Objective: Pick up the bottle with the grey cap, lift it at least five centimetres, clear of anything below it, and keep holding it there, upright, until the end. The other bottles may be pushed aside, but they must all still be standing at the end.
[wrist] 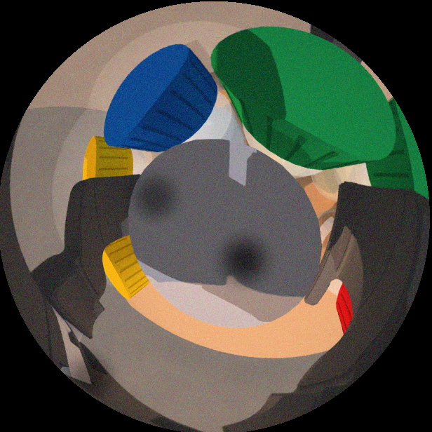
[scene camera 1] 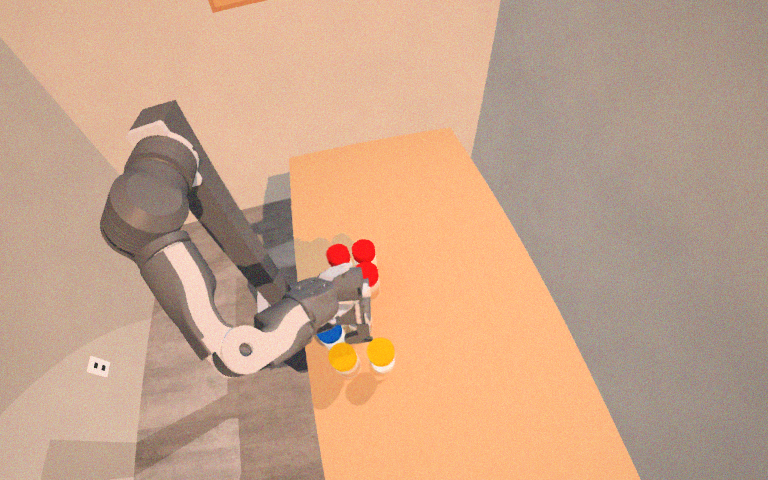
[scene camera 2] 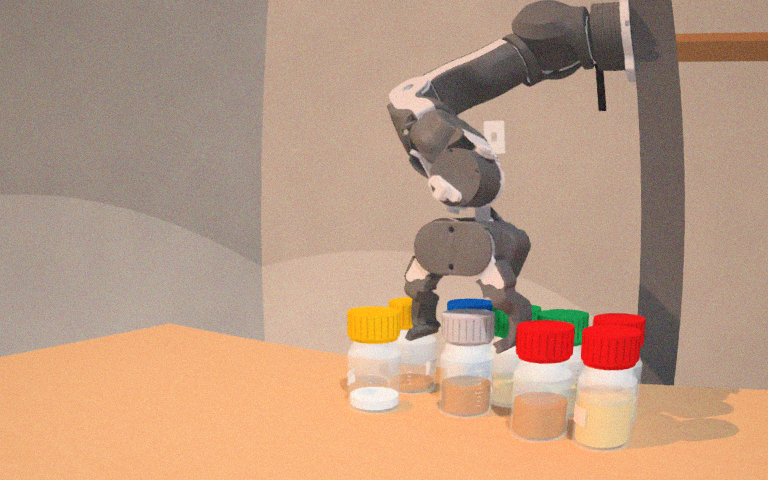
Labels:
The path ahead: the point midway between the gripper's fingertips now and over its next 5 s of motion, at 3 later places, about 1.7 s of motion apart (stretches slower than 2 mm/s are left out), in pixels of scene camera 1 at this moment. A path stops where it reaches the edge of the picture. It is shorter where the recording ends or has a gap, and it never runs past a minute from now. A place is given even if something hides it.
My gripper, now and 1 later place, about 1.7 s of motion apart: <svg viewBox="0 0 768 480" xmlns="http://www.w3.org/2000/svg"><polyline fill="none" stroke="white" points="359,317 356,306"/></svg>

